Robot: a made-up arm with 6 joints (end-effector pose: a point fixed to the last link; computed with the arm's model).
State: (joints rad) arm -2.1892 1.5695 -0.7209 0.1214 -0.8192 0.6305
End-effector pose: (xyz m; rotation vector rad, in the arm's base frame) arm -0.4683 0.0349 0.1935 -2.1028 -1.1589 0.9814
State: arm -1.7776 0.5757 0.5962 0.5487 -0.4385 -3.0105
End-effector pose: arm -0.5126 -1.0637 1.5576 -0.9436 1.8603 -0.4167
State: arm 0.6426 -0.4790 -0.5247 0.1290 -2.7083 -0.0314
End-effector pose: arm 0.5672 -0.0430 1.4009 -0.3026 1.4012 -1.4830
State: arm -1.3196 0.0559 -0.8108 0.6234 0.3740 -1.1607
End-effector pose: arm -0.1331 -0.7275 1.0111 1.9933 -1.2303 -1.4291
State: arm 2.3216 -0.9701 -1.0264 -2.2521 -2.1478 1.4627
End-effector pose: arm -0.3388 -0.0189 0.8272 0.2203 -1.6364 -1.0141
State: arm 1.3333 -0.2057 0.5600 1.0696 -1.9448 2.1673
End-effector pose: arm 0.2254 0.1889 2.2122 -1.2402 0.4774 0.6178
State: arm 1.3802 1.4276 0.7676 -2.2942 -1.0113 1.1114
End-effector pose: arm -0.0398 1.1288 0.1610 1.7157 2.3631 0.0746
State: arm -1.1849 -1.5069 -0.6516 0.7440 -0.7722 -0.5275
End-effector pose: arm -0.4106 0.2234 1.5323 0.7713 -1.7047 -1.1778
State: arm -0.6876 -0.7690 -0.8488 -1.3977 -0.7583 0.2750
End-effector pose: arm 0.1313 -0.2191 0.8202 2.7101 -0.1444 -0.5965
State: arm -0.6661 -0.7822 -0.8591 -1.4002 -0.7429 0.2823
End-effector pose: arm 0.1325 -0.2123 0.8157 2.7021 -0.1382 -0.5846
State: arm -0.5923 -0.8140 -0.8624 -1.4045 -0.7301 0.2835
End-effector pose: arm 0.1465 -0.1981 0.8203 2.6887 -0.0669 -0.5269
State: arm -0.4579 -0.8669 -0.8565 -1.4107 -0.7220 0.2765
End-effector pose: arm 0.1727 -0.1725 0.8364 2.6679 0.0811 -0.4137
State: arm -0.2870 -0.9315 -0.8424 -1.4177 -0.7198 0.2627
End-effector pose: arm 0.2008 -0.1354 0.8617 2.6382 0.2787 -0.2636
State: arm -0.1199 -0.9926 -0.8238 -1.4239 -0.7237 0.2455
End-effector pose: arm 0.2203 -0.0948 0.8902 2.6020 0.4793 -0.1133
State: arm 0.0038 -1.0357 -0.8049 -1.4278 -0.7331 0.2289
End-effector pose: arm 0.2294 -0.0632 0.9152 2.5683 0.6363 0.0002
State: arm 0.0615 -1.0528 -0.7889 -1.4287 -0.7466 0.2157
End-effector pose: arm 0.2332 -0.0482 0.9323 2.5481 0.7214 0.0553
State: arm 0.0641 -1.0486 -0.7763 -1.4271 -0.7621 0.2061
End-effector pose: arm 0.2361 -0.0478 0.9419 2.5432 0.7447 0.0613
